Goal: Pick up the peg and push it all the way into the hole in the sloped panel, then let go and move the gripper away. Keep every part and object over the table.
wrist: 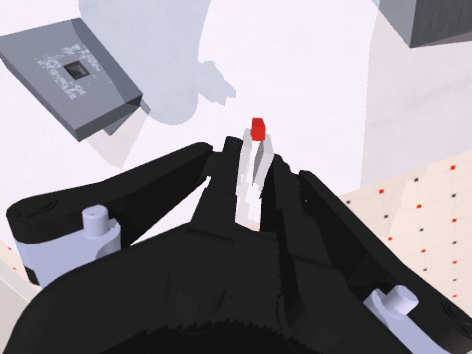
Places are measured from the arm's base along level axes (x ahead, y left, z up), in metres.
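Where they show: gripper, fingertip midpoint: [253,144].
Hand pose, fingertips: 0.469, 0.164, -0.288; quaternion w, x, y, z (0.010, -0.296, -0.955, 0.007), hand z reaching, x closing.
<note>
Things, the pixels of their top centre, and the offset from my fingertips, as dx, dy, dz. "spot": a spot on its surface instead. Level surfaces: height alone.
- red peg at its top centre: [258,134] -0.009, -0.015, +0.034
- grey sloped panel at its top centre: [36,82] +0.225, -0.151, -0.028
- dark square hole at a spot on its surface: [76,70] spot: +0.210, -0.164, -0.083
- white table at its surface level: dz -0.147
The red peg [258,130] is small and square-ended. It shows between the pale pads at the fingertips, near the middle of the view. My gripper [253,144] is shut on the peg. The peg is above the table and apart from the panel; the part of it between the pads is mostly hidden. The grey sloped panel [92,106] stands at the upper left, with a dark square hole [76,70] in its face and pale speckled marks around the hole. The hole shows no peg in it. The gripper is to the right of and below the panel in the view.
A dark grey block [442,20] stands at the top right corner. A beige sheet with red and dark dots [405,225] lies at the lower right on the white table [300,65]. Shadows of the arm and gripper fall on the table beside the panel.
</note>
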